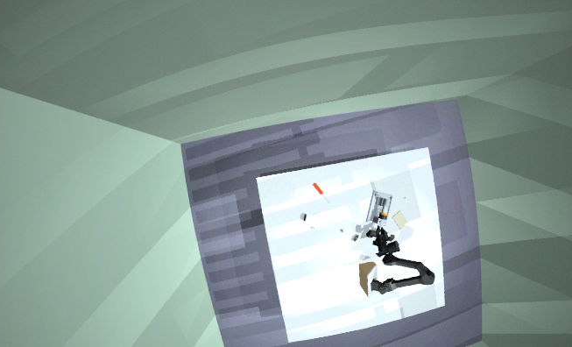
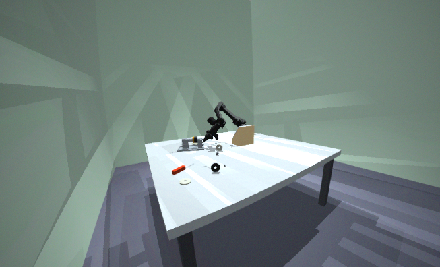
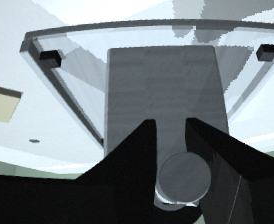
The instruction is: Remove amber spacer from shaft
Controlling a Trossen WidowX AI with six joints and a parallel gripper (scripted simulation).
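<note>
Right now my gripper tip is 5 cm short of the thin shaft, 2 cm to the left of it and 2 cm below it. Round my gripper tip: red-handled screwdriver: 35 cm to the left, 29 cm ahead, 5 cm below; then pale yellow square: 19 cm to the right, 5 cm below, 2 cm behind; then white washer: 51 cm to the left, 34 cm ahead, 5 cm below.
</note>
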